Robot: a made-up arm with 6 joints. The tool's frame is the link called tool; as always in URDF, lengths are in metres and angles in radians. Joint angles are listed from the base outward. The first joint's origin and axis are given. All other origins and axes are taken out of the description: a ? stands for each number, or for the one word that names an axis. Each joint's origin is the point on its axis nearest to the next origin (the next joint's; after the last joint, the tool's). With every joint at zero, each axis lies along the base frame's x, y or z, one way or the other. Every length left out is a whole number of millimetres.
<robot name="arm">
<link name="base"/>
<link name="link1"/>
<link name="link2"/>
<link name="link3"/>
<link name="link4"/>
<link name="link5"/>
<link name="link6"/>
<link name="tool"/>
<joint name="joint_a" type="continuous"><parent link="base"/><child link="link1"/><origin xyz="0.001 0.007 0.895"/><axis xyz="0 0 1"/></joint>
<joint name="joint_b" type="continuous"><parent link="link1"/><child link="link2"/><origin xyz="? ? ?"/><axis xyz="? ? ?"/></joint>
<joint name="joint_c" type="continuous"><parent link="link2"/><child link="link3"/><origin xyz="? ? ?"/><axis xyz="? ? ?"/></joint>
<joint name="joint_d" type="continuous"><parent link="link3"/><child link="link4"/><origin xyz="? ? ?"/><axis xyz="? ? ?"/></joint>
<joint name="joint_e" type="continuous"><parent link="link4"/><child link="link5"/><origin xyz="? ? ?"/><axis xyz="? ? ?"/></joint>
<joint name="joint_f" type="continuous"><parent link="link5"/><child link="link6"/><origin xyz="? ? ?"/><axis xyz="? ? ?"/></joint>
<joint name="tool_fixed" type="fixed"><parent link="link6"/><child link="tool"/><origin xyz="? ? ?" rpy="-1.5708 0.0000 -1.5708"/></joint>
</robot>
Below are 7 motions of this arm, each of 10 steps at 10 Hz.
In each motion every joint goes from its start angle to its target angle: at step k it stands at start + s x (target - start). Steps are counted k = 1, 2, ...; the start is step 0. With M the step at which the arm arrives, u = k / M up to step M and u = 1 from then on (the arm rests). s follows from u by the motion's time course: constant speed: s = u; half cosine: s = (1 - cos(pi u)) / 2; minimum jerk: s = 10 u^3 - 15 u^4 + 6 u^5.
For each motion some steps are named. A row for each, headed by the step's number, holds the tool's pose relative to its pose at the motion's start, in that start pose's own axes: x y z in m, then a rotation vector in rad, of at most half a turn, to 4 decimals.
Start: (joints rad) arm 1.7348 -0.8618 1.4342 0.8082 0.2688 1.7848
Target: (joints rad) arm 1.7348 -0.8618 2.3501 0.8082 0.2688 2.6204
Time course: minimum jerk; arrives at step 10
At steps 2, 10:
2: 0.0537 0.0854 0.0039 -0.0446 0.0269 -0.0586
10: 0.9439 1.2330 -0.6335 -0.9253 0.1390 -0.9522

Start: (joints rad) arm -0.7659 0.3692 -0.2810 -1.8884 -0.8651 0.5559
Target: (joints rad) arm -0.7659 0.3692 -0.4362 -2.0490 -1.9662 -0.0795
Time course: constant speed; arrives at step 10
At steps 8, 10:
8: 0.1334 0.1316 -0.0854 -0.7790 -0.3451 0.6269
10: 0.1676 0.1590 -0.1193 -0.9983 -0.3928 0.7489

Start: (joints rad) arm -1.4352 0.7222 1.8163 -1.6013 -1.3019 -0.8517
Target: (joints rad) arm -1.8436 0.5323 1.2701 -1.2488 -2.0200 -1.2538
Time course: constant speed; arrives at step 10
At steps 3, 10:
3: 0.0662 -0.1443 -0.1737 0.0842 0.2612 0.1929
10: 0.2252 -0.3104 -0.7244 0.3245 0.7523 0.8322

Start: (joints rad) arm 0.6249 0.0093 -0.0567 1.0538 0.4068 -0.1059
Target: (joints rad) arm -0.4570 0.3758 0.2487 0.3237 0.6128 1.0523
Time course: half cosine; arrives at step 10
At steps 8, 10:
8: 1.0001 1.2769 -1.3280 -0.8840 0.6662 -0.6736
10: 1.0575 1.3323 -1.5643 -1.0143 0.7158 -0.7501

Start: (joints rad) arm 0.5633 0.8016 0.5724 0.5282 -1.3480 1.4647
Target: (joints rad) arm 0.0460 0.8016 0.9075 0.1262 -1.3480 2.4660
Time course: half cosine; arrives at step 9
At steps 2, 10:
2: 0.0038 0.1643 0.0159 0.0427 0.0037 -0.0349
10: -0.3252 1.3548 0.0894 0.1980 0.2367 -0.3141

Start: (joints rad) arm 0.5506 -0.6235 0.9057 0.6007 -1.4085 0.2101
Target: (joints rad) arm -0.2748 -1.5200 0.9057 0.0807 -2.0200 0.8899
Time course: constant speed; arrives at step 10
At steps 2, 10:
2: 0.0961 0.1175 -0.4417 0.0140 0.0765 -0.0562
10: -0.9671 0.9592 -1.8785 0.0875 0.4019 -0.6626

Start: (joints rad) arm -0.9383 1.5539 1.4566 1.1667 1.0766 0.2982
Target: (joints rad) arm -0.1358 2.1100 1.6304 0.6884 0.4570 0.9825
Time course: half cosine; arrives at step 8
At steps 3, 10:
3: -0.4856 -0.4550 0.3775 -0.0126 -0.0387 0.0290
10: -1.3754 -1.8495 0.5819 0.0815 -0.4138 0.0027

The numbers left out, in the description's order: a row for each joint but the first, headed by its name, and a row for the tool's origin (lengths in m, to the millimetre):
joint_b: xyz 0.130 0.026 0.000, axis 0 1 0
joint_c: xyz 0.002 0.000 0.880, axis 0 -1 0
joint_d: xyz 1.749 0.000 0.165, axis -1 0 0
joint_e: xyz 0.000 -0.004 0.023, axis 0 -1 0
joint_f: xyz 0.129 0.000 0.023, axis -1 0 0
tool: xyz 0.000 0.015 -0.015

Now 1 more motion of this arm.
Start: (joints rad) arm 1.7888 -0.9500 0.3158 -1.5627 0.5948 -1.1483
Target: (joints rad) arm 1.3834 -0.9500 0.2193 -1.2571 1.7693 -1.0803
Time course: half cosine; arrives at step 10
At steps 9, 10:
9: 0.0016 -0.0957 -0.1388 -0.0096 -1.3672 -0.4483
10: 0.0032 -0.0985 -0.1429 -0.0164 -1.4027 -0.4517

